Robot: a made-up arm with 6 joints.
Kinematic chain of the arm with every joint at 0, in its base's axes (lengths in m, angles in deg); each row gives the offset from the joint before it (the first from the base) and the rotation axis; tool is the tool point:
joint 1: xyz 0 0 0.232 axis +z
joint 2: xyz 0 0 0 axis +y
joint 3: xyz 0 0 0.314 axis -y
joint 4: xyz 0 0 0 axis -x
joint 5: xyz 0.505 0 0 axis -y
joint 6: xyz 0 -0.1 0 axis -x
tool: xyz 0 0 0
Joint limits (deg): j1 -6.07..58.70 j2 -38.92..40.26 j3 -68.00..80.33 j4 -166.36..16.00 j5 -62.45..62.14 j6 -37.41..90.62
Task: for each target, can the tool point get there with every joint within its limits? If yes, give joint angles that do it. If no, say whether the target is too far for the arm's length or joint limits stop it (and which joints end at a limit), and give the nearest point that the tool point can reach.
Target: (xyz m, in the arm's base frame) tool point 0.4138 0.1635 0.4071
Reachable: yes | joints 34.47 -9.75 -23.96 -6.18 46.29 40.56
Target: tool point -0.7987 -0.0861 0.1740
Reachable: no: joint limits stop it (at a limit: joint 1, joint 2, joint 3) | nearest point -0.0735 0.0234 0.0128 | short by 0.751 m
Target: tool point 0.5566 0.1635 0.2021
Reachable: yes | joints 22.12 31.07 4.48 -54.50 -9.04 49.98
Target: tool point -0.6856 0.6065 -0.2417
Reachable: no: too far | nearest point 0.0074 0.1992 -0.0331 | short by 0.830 m
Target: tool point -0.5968 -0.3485 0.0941
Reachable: no: joint limits stop it (at a limit: joint 1, joint 2, joint 3) | nearest point -0.0396 -0.0523 0.0180 | short by 0.636 m
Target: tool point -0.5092 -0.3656 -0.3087
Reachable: no: joint limits stop it (at a limit: joint 1, joint 2, joint 3) | nearest point -0.0279 -0.0703 0.0135 | short by 0.650 m
